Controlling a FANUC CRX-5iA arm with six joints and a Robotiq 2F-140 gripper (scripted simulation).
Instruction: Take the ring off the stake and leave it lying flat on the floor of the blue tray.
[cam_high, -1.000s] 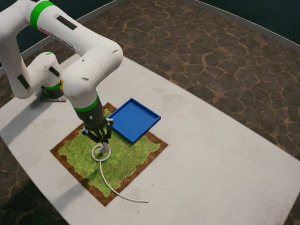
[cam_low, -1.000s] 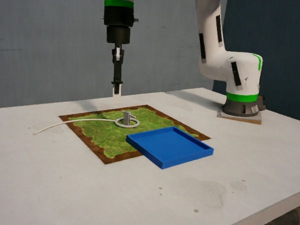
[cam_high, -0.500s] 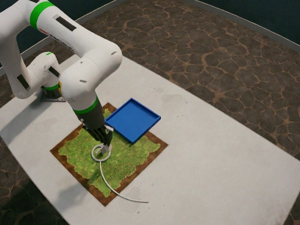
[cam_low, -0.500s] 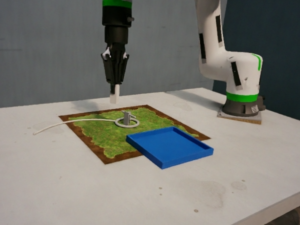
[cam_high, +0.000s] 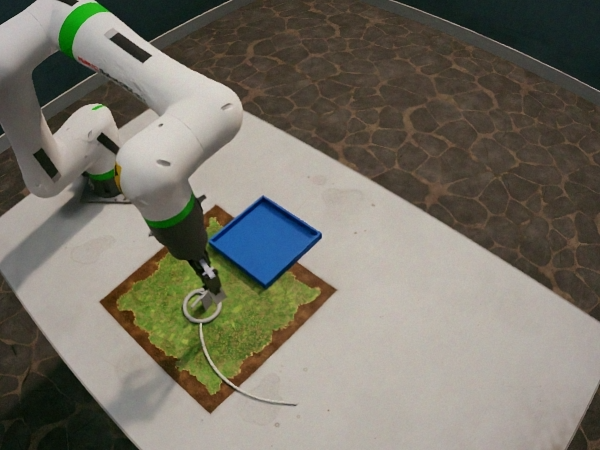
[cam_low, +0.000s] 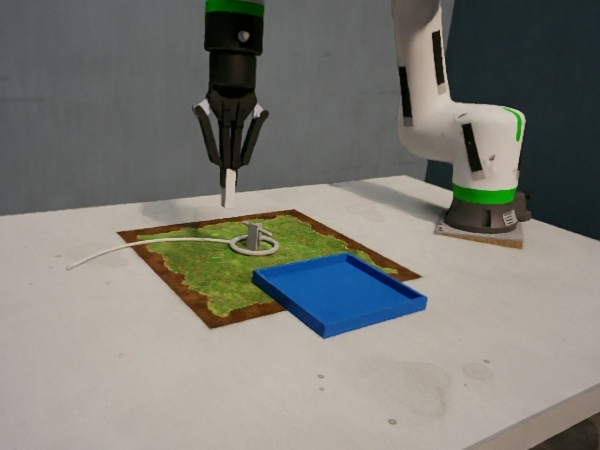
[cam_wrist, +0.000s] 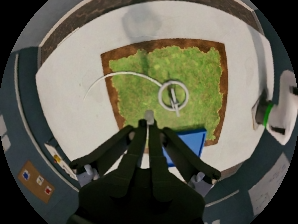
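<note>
Right now the grey stake is 100 mm below my hand and 60 mm behind it. Also, from my hand: blue tray 220 mm to the left, 110 mm below, 70 mm behind; square green grass mat 130 mm below, 60 mm behind, 20 mm to the left.
</note>
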